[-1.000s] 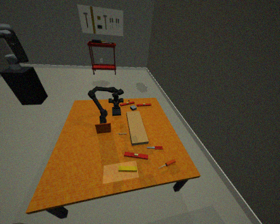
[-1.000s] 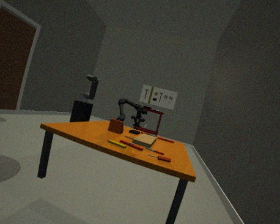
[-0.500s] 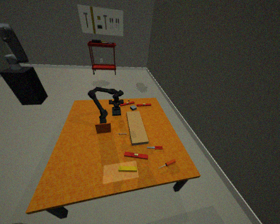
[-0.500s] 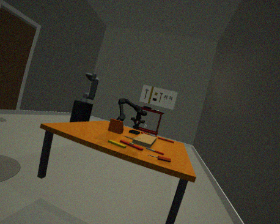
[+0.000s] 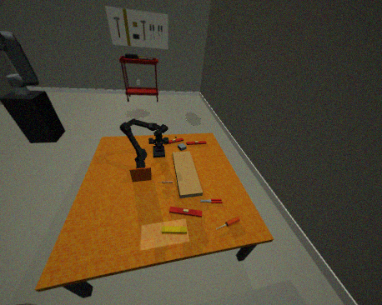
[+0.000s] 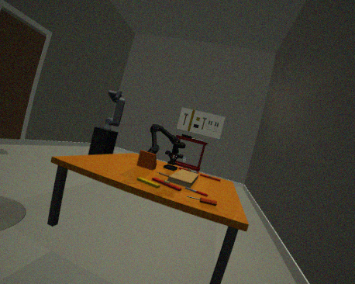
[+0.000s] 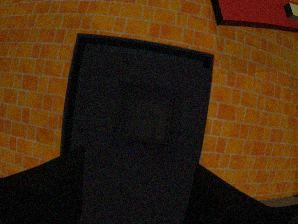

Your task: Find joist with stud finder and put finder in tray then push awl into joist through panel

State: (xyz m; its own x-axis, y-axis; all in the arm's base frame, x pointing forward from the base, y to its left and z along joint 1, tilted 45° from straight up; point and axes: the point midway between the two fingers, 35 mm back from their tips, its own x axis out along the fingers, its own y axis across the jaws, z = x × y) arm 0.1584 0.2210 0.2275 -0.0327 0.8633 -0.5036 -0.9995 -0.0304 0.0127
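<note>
Now: gripper tip 2 cm short of the awl, 42 cm to the left of it and 7 cm above it. From my gripper tip the other things lie so: small grey block: 24 cm ahead, 4 cm to the left, 6 cm below; yellow bar: 6 cm ahead, 82 cm to the right, 7 cm below; stud finder: 1 cm to the left, 2 cm above.
</note>
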